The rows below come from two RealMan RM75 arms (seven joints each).
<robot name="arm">
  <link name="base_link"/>
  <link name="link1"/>
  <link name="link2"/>
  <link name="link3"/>
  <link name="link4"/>
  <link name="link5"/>
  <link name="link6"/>
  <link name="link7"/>
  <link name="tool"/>
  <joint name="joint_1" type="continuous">
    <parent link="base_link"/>
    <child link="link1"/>
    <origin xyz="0 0 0.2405"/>
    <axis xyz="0 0 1"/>
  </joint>
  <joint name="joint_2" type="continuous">
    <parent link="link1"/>
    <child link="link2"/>
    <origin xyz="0 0 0"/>
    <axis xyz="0 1 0"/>
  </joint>
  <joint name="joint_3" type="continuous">
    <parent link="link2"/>
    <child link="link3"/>
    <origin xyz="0 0 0.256"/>
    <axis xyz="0 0 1"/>
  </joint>
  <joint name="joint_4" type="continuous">
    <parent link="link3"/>
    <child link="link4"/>
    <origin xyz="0 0 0"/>
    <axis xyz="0 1 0"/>
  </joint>
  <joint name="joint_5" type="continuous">
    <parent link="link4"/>
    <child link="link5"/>
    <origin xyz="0 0 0.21"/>
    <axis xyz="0 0 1"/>
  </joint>
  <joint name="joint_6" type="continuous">
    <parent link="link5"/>
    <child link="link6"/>
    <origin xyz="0 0 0"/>
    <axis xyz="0 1 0"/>
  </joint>
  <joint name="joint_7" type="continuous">
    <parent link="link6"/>
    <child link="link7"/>
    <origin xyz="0 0 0.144"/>
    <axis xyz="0 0 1"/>
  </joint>
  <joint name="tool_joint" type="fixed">
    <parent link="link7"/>
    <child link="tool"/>
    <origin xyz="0 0 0"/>
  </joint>
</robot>
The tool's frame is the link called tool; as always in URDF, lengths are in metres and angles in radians. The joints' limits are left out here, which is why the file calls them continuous.
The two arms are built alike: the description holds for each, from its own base.
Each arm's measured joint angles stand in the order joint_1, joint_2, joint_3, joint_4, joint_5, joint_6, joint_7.
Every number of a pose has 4 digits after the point. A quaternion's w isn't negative.
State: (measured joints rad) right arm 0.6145 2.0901 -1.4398 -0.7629 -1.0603 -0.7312 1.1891; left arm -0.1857 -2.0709 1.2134 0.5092 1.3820 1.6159 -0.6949
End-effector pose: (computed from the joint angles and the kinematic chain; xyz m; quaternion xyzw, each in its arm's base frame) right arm 0.1499 0.4263 -0.0277 -0.8731 0.1532 0.3146 0.3395; left arm -0.2902 0.2218 -0.0396 -0.9208 -0.0478 -0.3410 0.1830
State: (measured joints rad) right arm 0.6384 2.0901 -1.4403 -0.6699 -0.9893 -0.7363 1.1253; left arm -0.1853 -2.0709 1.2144 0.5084 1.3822 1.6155 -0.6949
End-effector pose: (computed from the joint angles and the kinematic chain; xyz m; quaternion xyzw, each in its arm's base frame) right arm 0.1619 0.4275 -0.0360 -0.8702 0.1712 0.3108 0.3419; left arm -0.2903 0.2215 -0.0399 -0.9210 -0.0484 -0.3407 0.1826
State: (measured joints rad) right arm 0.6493 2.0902 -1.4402 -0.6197 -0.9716 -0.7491 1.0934; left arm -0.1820 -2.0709 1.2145 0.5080 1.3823 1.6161 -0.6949
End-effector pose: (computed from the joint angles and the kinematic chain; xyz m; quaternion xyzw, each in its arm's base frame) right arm 0.1692 0.4258 -0.0420 -0.8730 0.1754 0.3036 0.3390; left arm -0.2911 0.2204 -0.0399 -0.9209 -0.0500 -0.3406 0.1828
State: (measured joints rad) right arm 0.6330 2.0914 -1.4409 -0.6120 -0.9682 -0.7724 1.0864; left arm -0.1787 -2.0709 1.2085 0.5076 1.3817 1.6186 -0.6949
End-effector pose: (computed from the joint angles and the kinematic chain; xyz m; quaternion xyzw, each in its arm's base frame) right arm 0.1751 0.4203 -0.0438 -0.8737 0.1787 0.3056 0.3337; left arm -0.2919 0.2199 -0.0389 -0.9198 -0.0518 -0.3417 0.1857
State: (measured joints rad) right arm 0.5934 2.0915 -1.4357 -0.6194 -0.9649 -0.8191 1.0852; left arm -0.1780 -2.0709 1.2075 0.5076 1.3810 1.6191 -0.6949
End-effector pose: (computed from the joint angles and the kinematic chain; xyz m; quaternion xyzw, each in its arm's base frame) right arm 0.1842 0.4106 -0.0422 -0.8715 0.1842 0.3163 0.3265; left arm -0.2920 0.2198 -0.0387 -0.9195 -0.0522 -0.3421 0.1865
